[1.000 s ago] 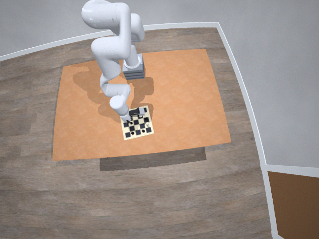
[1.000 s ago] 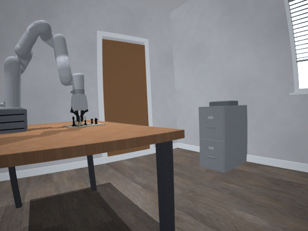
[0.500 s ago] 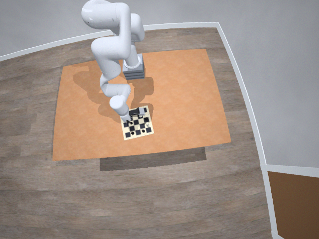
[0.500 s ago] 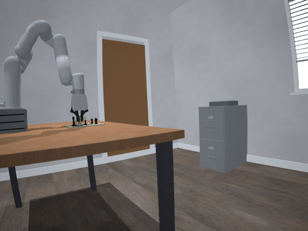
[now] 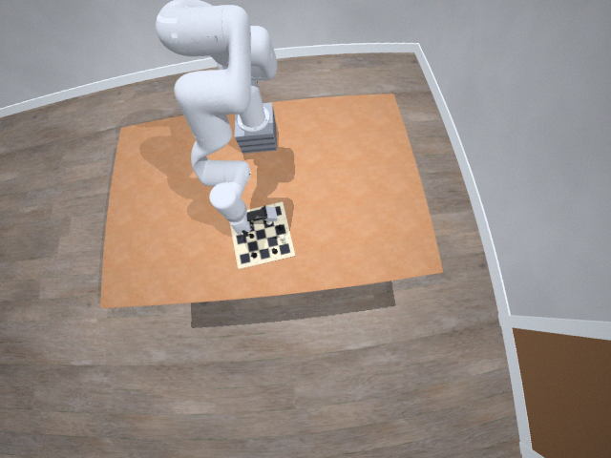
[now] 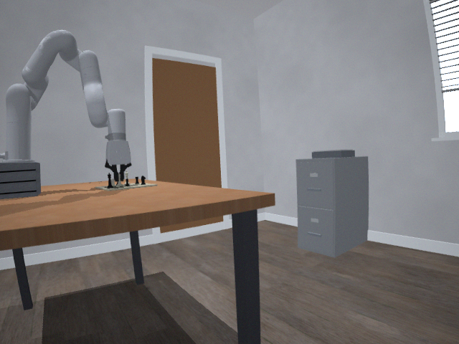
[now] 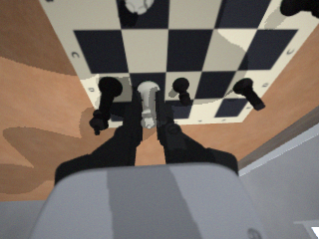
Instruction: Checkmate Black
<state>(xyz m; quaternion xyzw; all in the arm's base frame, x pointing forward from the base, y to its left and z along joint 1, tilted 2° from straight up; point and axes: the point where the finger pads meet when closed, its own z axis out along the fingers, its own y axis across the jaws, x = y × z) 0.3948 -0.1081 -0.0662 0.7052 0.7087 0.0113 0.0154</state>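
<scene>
Right now my hand is 4 cm past the black piece and 1 cm above it. The rest, counted from my hand: small chessboard: 5 cm below, 4 cm to the left, 4 cm ahead; white piece: 12 cm to the left, 8 cm ahead, 1 cm below.
</scene>
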